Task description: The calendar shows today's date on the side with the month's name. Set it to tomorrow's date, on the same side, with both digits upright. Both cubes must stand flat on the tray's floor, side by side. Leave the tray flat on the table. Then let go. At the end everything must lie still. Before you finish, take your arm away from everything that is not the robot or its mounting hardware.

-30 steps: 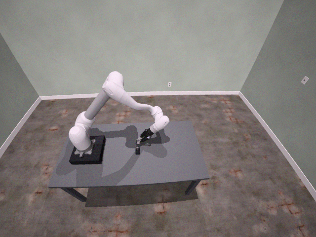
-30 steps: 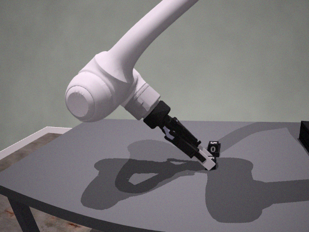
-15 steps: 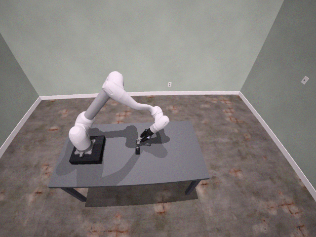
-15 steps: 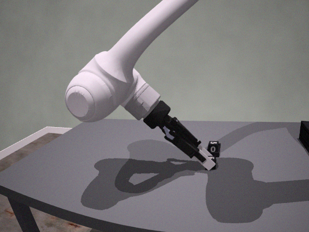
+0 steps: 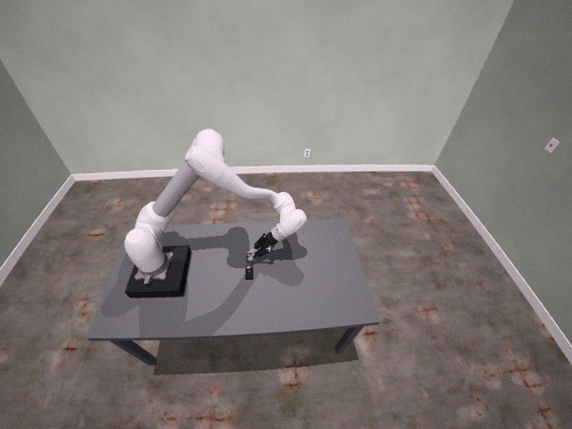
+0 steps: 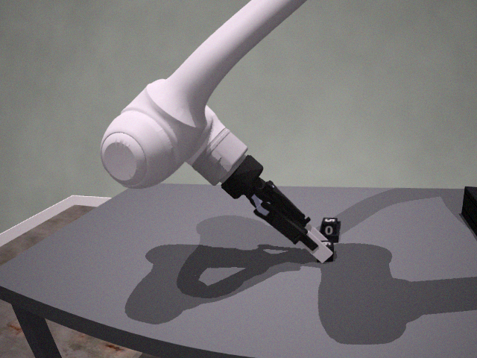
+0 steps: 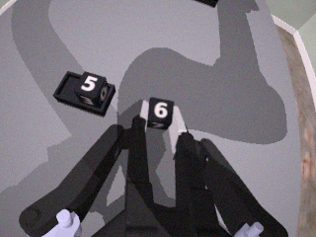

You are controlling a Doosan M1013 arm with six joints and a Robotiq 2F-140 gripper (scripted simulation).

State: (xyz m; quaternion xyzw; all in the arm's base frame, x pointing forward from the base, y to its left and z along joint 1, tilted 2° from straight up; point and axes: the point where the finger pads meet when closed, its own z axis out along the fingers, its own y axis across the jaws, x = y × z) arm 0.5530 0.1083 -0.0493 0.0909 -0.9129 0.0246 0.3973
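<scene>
The black number cube is 20 mm behind my hand and 20 mm below it. Round my hand: tray (20 mm behind, 110 mm to the right, 30 mm below).
</scene>
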